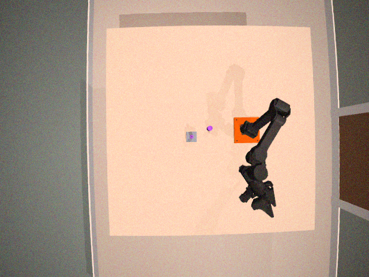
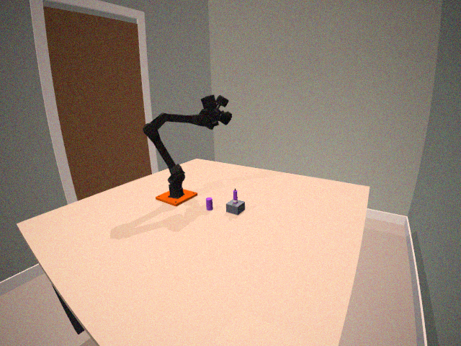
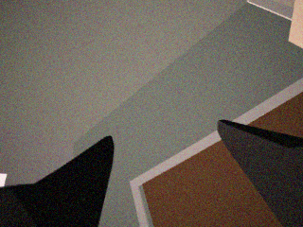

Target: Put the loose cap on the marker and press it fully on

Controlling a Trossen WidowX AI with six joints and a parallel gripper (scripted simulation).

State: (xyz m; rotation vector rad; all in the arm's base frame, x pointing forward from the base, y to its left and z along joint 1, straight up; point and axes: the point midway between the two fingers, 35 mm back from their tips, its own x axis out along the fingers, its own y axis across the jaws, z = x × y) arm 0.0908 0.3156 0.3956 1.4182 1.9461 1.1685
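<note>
The purple cap is 39 cm to the right of my gripper tip, 39 cm below it and 14 cm ahead of it. Round my gripper tip: grey holder block (39 cm below, 37 cm to the right, 26 cm ahead).
</note>
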